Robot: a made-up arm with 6 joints. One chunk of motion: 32 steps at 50 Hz.
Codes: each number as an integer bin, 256 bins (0 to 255) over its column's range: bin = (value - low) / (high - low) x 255, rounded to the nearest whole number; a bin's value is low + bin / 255 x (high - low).
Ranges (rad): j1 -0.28..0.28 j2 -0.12..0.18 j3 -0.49..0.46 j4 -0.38..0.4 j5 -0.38..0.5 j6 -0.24..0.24
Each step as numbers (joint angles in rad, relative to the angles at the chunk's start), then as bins.
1 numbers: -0.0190 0.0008 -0.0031 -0.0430 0.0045 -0.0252
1 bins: 119 103 131 110 111 114
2 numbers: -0.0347 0.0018 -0.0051 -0.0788 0.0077 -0.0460
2 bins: 112 104 130 98 112 103
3 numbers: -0.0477 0.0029 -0.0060 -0.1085 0.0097 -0.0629
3 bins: 106 104 130 89 113 94
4 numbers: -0.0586 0.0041 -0.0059 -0.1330 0.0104 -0.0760
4 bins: 101 105 130 81 113 87
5 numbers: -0.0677 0.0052 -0.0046 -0.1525 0.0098 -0.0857
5 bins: 97 106 130 74 113 82
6 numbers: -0.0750 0.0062 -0.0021 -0.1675 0.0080 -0.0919
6 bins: 93 107 131 69 112 79
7 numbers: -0.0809 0.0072 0.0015 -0.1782 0.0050 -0.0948
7 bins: 91 108 132 66 112 77
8 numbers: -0.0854 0.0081 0.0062 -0.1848 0.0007 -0.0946
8 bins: 89 109 133 64 110 77
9 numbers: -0.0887 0.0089 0.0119 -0.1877 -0.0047 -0.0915
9 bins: 87 110 135 63 109 79
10 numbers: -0.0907 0.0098 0.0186 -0.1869 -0.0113 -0.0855
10 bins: 86 110 137 63 107 82
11 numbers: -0.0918 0.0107 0.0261 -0.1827 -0.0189 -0.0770
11 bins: 86 111 139 65 105 87
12 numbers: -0.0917 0.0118 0.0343 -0.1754 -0.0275 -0.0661
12 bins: 86 112 141 67 102 92
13 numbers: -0.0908 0.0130 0.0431 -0.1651 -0.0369 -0.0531
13 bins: 86 113 143 70 99 99
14 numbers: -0.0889 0.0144 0.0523 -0.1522 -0.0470 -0.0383
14 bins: 87 114 146 74 96 107
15 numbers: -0.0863 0.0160 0.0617 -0.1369 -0.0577 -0.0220
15 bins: 88 116 148 79 93 116
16 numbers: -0.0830 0.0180 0.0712 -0.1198 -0.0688 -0.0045
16 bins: 90 117 151 85 90 125
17 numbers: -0.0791 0.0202 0.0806 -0.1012 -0.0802 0.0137
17 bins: 91 119 153 91 87 135
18 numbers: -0.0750 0.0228 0.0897 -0.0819 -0.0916 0.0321
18 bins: 93 121 156 97 84 145
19 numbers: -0.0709 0.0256 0.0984 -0.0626 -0.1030 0.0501
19 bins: 95 124 158 104 80 154
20 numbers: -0.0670 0.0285 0.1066 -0.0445 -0.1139 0.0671
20 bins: 97 126 160 110 77 163
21 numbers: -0.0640 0.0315 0.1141 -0.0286 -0.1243 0.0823
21 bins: 98 129 162 115 74 171
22 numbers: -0.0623 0.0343 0.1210 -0.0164 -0.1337 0.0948
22 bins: 99 131 164 119 71 178
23 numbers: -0.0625 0.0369 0.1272 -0.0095 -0.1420 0.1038
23 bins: 99 133 166 121 69 183
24 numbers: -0.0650 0.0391 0.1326 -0.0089 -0.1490 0.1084
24 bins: 98 135 167 121 67 185
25 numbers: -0.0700 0.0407 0.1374 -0.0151 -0.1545 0.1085
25 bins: 96 137 168 119 65 185
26 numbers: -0.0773 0.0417 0.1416 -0.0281 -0.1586 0.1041
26 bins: 92 137 170 115 64 183
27 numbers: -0.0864 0.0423 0.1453 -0.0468 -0.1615 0.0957
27 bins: 88 138 171 109 63 178
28 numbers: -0.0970 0.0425 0.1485 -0.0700 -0.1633 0.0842
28 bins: 83 138 171 101 63 172
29 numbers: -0.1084 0.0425 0.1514 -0.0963 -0.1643 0.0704
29 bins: 78 138 172 93 63 165
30 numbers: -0.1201 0.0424 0.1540 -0.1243 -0.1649 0.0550
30 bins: 73 138 173 84 62 157
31 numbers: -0.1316 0.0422 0.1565 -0.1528 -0.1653 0.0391
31 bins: 68 138 174 74 62 148
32 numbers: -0.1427 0.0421 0.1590 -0.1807 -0.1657 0.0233
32 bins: 63 138 174 65 62 140
